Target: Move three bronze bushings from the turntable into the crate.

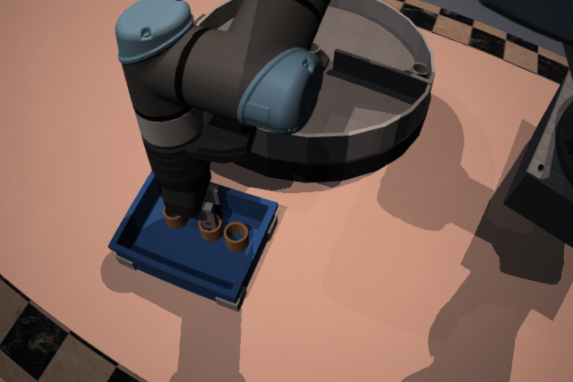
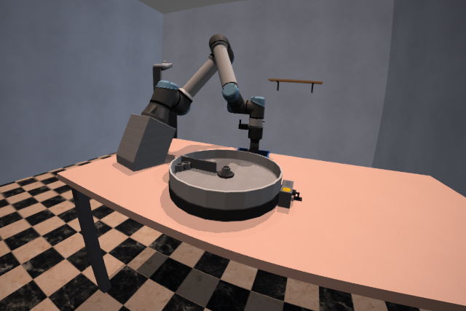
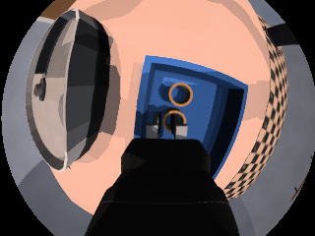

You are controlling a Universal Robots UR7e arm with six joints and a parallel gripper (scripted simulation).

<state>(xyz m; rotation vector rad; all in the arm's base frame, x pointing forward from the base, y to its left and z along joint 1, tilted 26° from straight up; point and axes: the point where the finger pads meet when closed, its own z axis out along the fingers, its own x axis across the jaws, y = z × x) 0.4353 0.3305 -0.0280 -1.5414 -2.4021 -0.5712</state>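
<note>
Now: hand 4 cm to the right of the blue crate. From my hand the other things lie so: grey turntable: 6 cm ahead, 32 cm to the right, 2 cm above.
</note>
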